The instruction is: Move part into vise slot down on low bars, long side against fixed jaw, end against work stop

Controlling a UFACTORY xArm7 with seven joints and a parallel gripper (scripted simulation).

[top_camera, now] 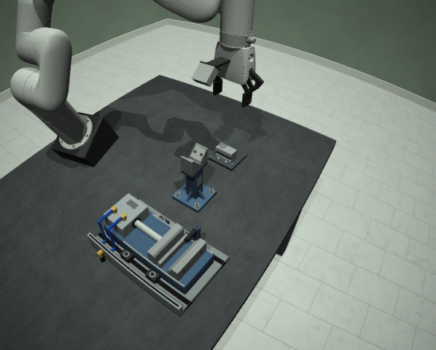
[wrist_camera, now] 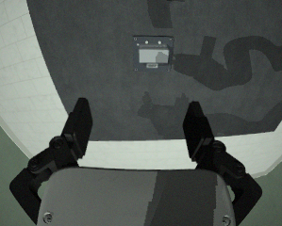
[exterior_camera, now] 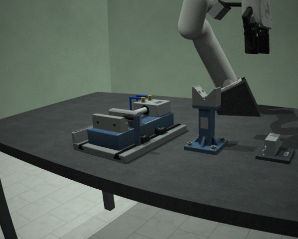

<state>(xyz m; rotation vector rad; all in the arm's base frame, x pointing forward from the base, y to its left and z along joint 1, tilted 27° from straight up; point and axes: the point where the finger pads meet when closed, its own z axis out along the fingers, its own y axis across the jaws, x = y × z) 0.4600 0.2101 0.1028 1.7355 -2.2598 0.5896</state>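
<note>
Right now the part is 240 mm below my hand, 40 mm to the left of it and 20 mm behind it. The rest, counted from my hand: work stop: 320 mm to the right, 170 mm below, 40 mm ahead; infeed plate: 260 mm below, 60 mm to the left, 10 mm behind; blue stand: 200 mm below, 140 mm to the right, 40 mm behind.
</note>
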